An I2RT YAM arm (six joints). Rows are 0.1 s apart.
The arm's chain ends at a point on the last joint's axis. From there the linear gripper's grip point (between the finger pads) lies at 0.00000 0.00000 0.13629 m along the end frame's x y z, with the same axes.
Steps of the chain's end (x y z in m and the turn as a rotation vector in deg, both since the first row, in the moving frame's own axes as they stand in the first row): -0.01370, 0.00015, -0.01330, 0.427, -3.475, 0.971; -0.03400, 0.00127, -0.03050, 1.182, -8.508, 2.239; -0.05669, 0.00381, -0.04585, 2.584, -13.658, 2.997; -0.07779, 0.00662, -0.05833, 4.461, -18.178, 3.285
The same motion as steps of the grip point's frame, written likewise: -0.02195, -0.00094, -0.01355, 0.427, -3.475, 0.971; -0.05410, -0.00193, -0.03203, 1.182, -8.508, 2.239; -0.08869, -0.00312, -0.04984, 2.584, -13.658, 2.997; -0.11994, -0.00503, -0.06554, 4.461, -18.178, 3.285
